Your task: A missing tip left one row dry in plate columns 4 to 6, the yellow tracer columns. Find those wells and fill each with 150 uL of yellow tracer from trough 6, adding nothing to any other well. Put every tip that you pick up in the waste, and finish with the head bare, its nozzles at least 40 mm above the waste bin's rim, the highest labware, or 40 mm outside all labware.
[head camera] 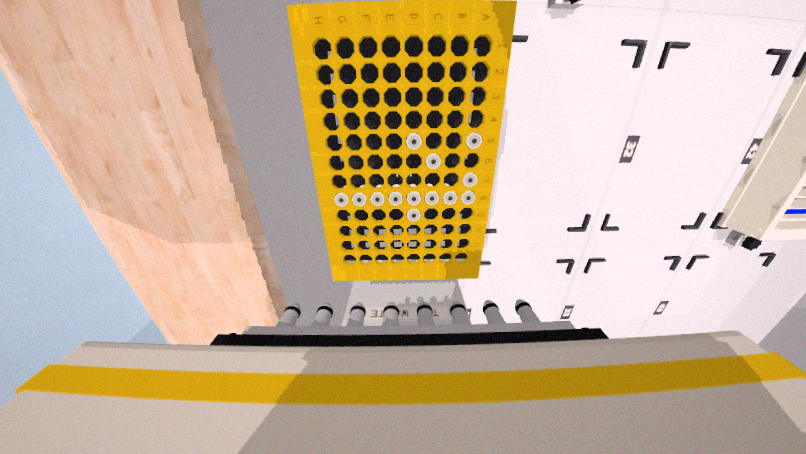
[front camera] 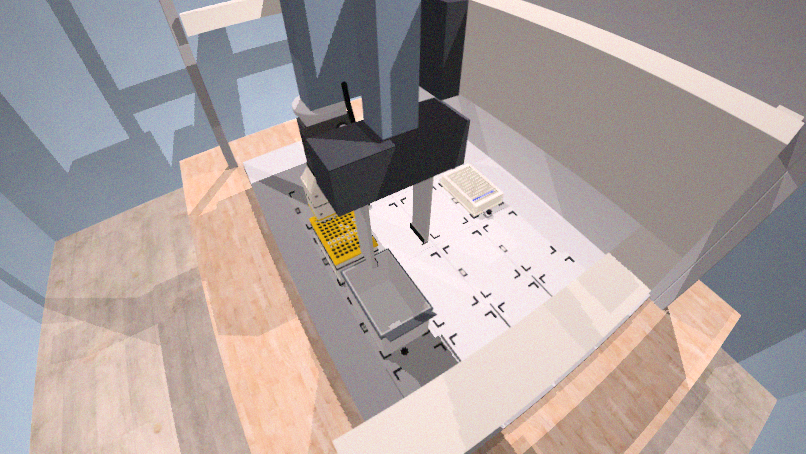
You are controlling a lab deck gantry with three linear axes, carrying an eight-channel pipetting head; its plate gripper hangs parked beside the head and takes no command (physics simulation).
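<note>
The yellow tip rack (front camera: pixel 338 234) (head camera: pixel 307 112) stands behind the grey waste bin (front camera: pixel 411 328). White tips fill column 8; single tips show at A5, D5, C6, A7 and D9. The eight nozzles (head camera: pixel 407 313) show no tips and appear past the rack's column 12 edge in the head view; their height is unclear. The cream trough block (front camera: pixel 472 188) (head camera: pixel 750 163) stands at the right, with a blue strip showing. Trough 6 cannot be picked out. The plate does not show. My parked gripper (front camera: pixel 395 252) has its fingers wide apart with nothing between them.
The dark block (front camera: pixel 389 163) above the gripper's fingers hides part of the deck behind the rack. A black knob (front camera: pixel 404 350) sits in front of the bin. A pale rail (front camera: pixel 507 360) runs along the front, and a tall grey panel (front camera: pixel 592 135) stands at the right.
</note>
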